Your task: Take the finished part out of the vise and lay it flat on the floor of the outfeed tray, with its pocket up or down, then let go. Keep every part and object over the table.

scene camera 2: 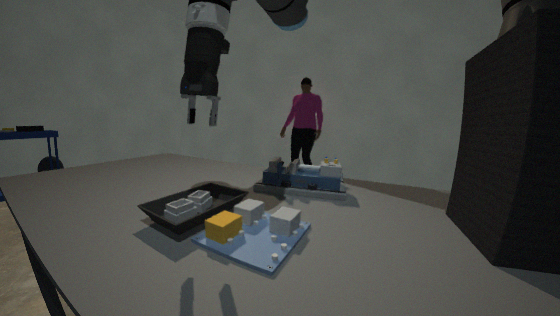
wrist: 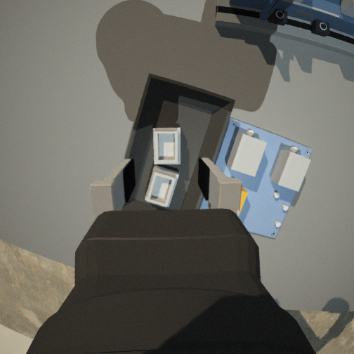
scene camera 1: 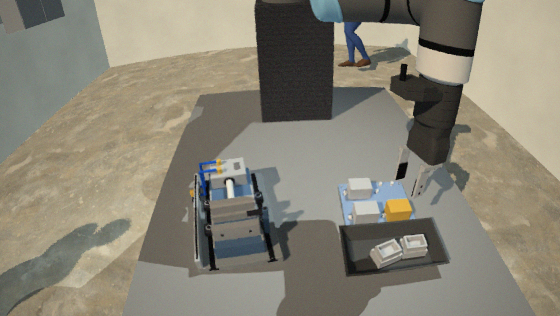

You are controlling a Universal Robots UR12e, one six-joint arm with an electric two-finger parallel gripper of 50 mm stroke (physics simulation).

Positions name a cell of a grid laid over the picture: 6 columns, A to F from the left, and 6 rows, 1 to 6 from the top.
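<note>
Yellow block (scene camera 2: C5) visible. My gripper (scene camera 1: E4) visible. Gripper (scene camera 2: C3) too. Gripper (wrist: C3) likewise.
</note>
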